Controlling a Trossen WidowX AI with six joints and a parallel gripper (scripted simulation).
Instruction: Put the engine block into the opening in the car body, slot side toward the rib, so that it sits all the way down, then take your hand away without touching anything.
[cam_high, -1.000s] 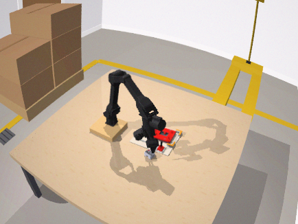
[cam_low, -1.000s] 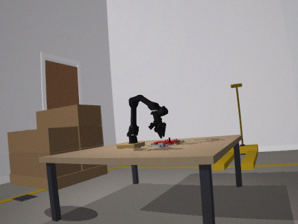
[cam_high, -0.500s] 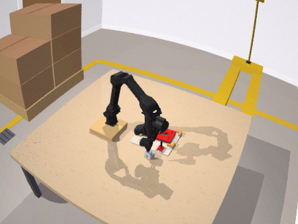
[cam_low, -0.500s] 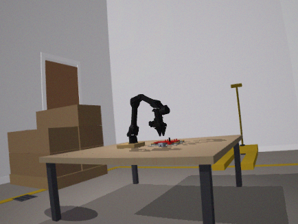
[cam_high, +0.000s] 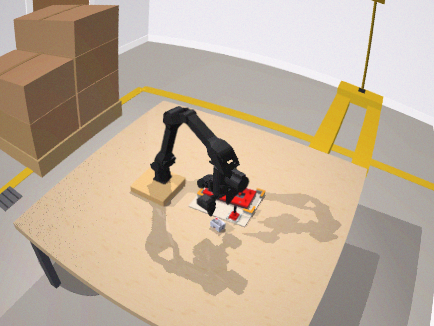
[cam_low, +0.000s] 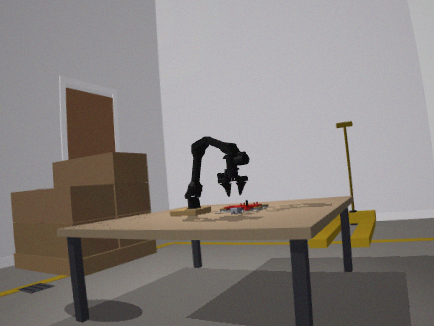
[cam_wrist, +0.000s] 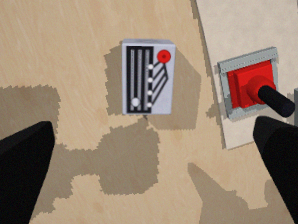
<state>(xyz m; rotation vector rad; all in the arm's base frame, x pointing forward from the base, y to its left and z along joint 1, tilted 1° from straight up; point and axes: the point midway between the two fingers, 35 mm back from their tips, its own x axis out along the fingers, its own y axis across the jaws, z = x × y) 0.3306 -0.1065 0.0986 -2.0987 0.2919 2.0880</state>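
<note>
My gripper tip is now 80 mm above the grey engine block.
</note>
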